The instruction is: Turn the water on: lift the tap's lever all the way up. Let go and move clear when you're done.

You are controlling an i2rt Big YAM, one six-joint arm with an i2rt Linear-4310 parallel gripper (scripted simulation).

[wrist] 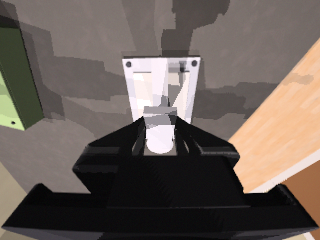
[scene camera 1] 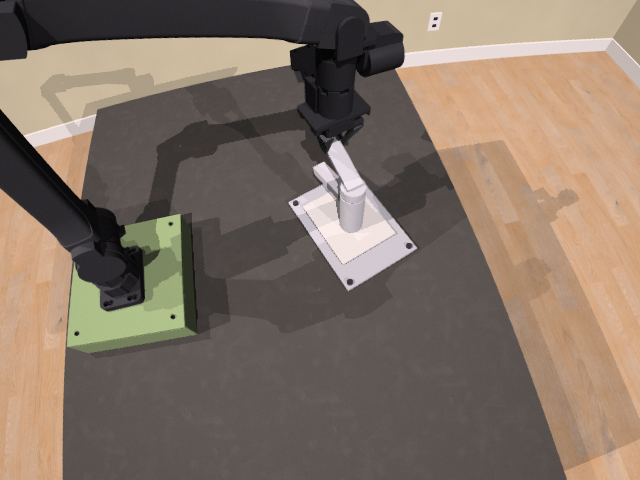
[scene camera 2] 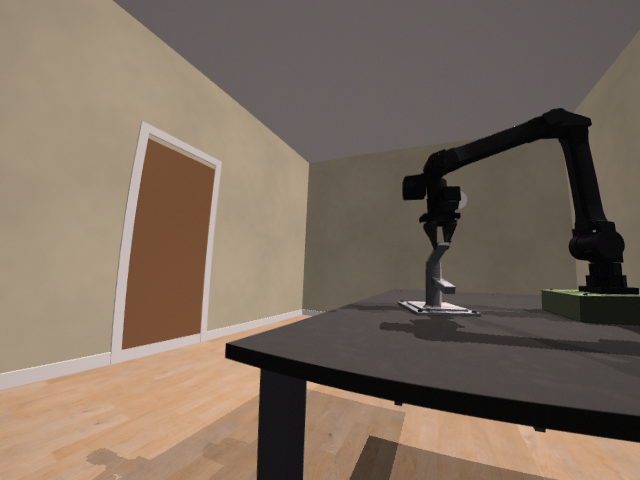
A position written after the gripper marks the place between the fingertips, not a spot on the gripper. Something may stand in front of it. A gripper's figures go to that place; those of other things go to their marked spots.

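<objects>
There's a lever (wrist: 160, 121) that's 0.12 m from the lens, and then the gripper (wrist: 160, 119) is 0.13 m from the lens.
</objects>
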